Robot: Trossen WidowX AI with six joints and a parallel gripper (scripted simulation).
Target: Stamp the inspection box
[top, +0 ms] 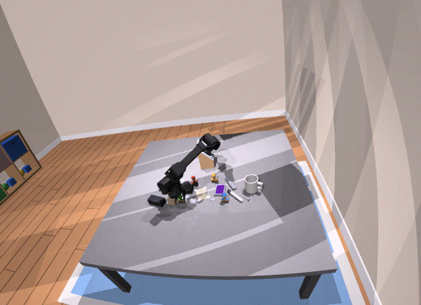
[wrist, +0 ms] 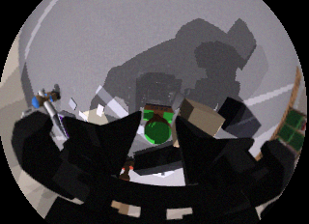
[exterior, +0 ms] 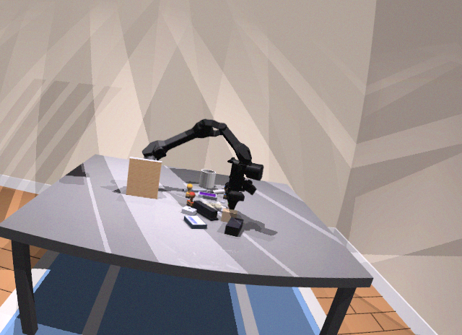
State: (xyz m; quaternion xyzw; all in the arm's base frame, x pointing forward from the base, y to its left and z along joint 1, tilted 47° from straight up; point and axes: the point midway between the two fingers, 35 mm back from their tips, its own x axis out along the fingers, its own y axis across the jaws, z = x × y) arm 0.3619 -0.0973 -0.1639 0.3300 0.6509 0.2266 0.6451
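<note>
The green-knobbed stamp lies 10 mm below my gripper tip. Round my gripper tip: tan block (20 mm behind, 50 mm to the right, 10 mm below); then long black block (110 mm behind, 10 mm to the right, 10 mm below); then cream card (50 mm behind, 130 mm to the left, 30 mm below).
</note>
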